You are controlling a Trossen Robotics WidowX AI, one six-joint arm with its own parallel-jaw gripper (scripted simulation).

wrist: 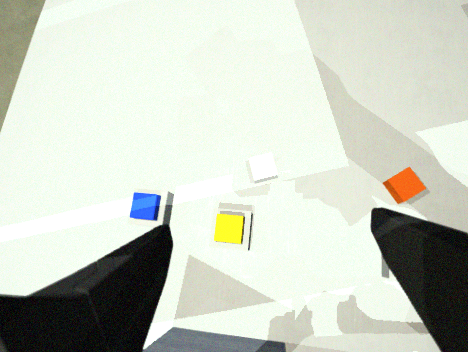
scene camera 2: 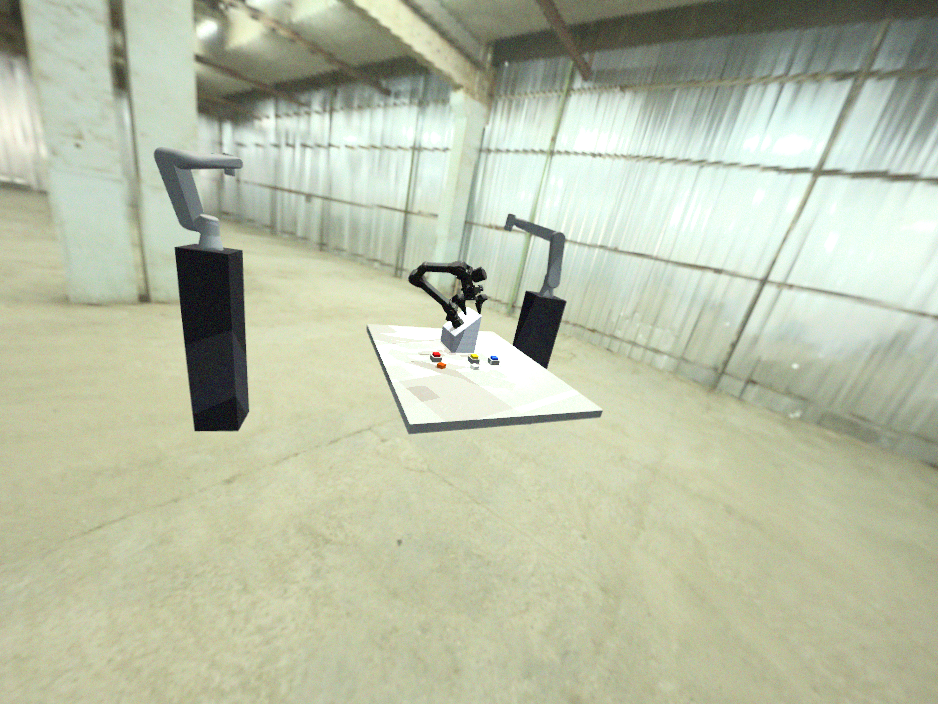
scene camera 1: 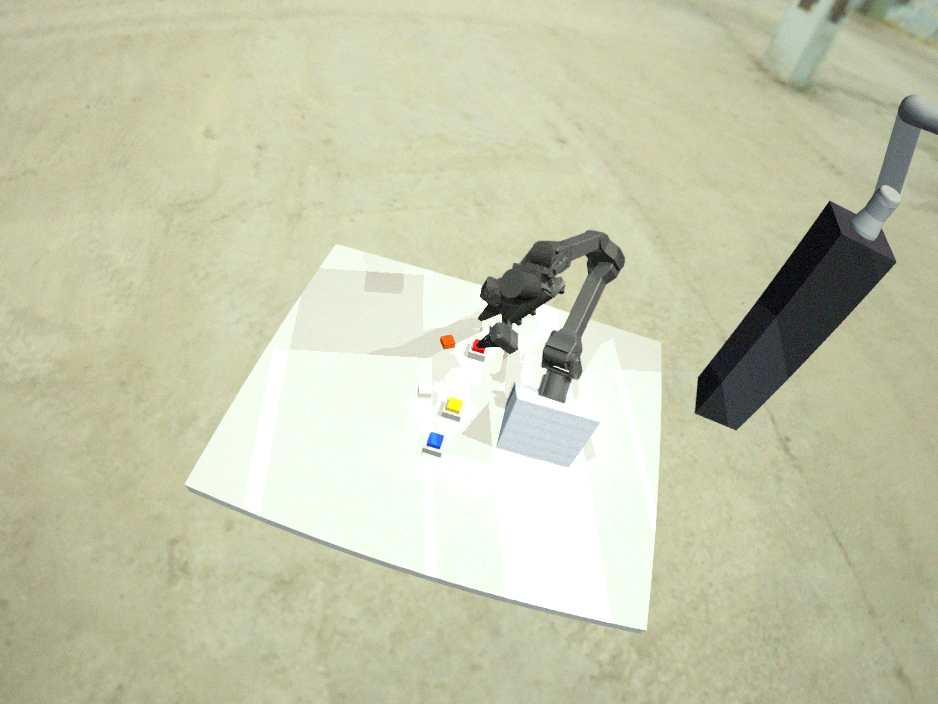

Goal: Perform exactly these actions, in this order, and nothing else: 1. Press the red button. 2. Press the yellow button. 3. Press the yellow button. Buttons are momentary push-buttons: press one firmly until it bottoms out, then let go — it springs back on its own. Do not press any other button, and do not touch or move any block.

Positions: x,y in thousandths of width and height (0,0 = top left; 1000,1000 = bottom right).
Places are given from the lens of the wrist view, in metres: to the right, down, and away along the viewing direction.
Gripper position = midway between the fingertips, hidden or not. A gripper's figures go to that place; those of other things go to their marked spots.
gripper (wrist: 576,646): 0.01, 0.02, 0.11
orange block (wrist: 864,527): 0.21, 0.01, 0.33
yellow button (wrist: 490,649): -0.01, 0.06, 0.33
The marked spots on the yellow button and the orange block are 0.22 m apart.
